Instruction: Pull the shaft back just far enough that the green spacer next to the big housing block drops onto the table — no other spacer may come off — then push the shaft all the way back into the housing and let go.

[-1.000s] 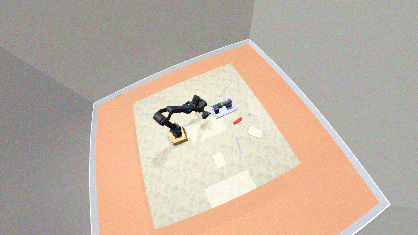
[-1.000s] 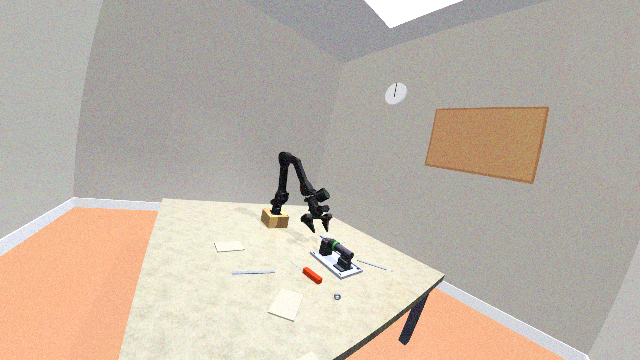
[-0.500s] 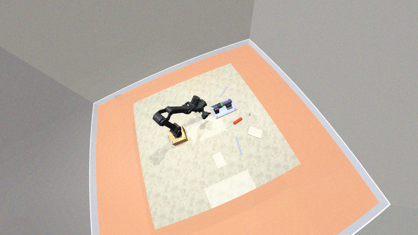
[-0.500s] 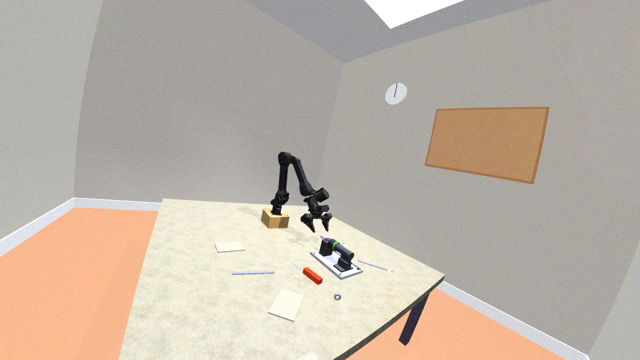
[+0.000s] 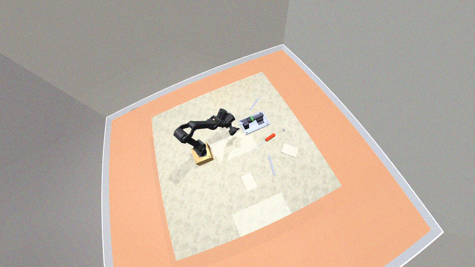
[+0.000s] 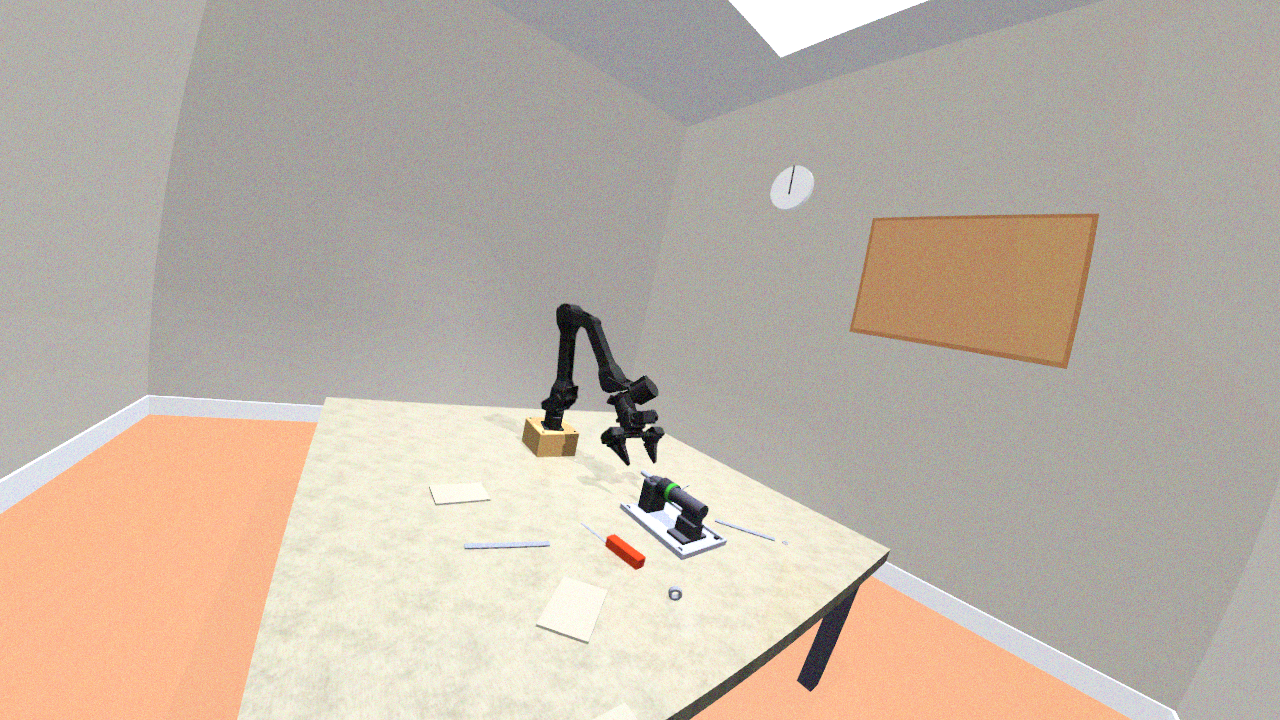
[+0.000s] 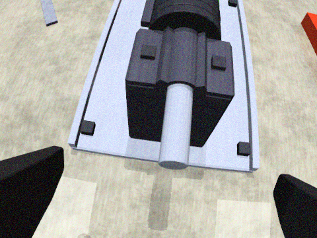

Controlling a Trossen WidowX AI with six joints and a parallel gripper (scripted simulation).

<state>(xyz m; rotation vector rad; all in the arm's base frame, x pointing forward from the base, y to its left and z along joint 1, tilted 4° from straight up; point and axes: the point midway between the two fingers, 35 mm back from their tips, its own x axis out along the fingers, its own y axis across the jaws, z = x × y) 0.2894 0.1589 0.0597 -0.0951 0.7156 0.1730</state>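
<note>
Right now the grey shaft is 100 mm ahead of my gripper tip, 20 mm to the left of it and 20 mm below it. Also, from my gripper tip: fixture (150 mm ahead, 50 mm below, 30 mm to the left); green spacer (130 mm ahead, 20 mm to the left, 20 mm below).
</note>
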